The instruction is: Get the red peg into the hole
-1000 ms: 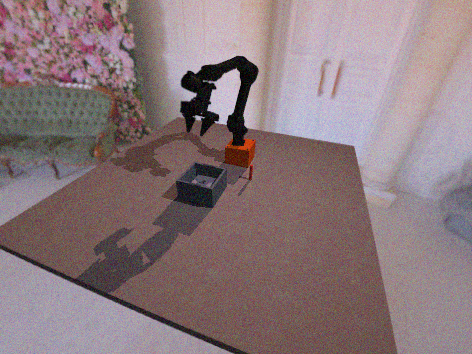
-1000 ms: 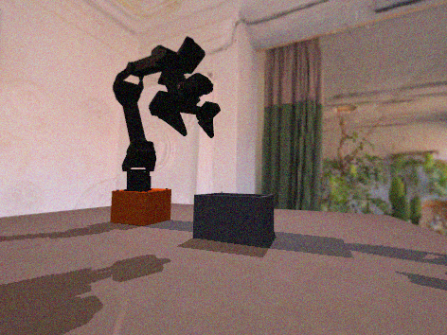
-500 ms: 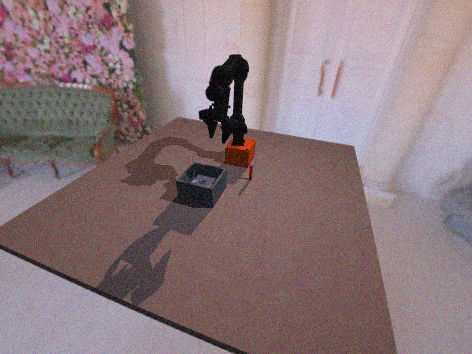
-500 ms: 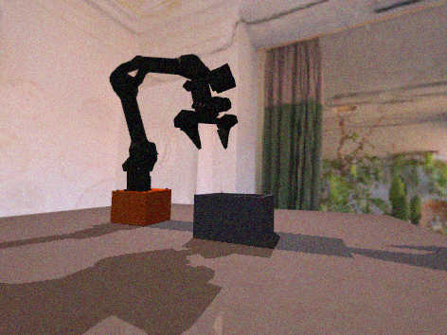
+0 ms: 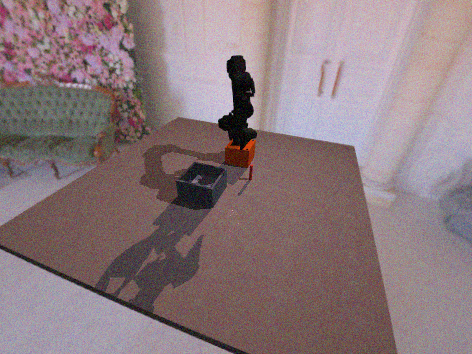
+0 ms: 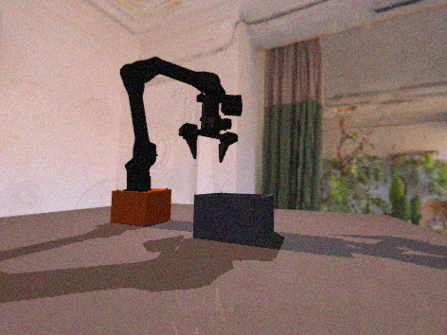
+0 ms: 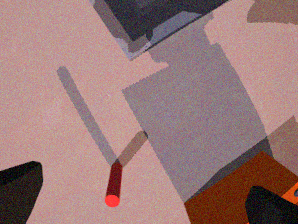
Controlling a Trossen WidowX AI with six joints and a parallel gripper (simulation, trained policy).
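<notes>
Right now my gripper tip is 40 mm past the red peg, 70 mm to the right of it and 160 mm above it. Also, from my gripper tip: dark box (110 mm ahead, 120 mm to the right, 170 mm below); then grey plate (110 mm ahead, 120 mm to the right, 150 mm below).
</notes>
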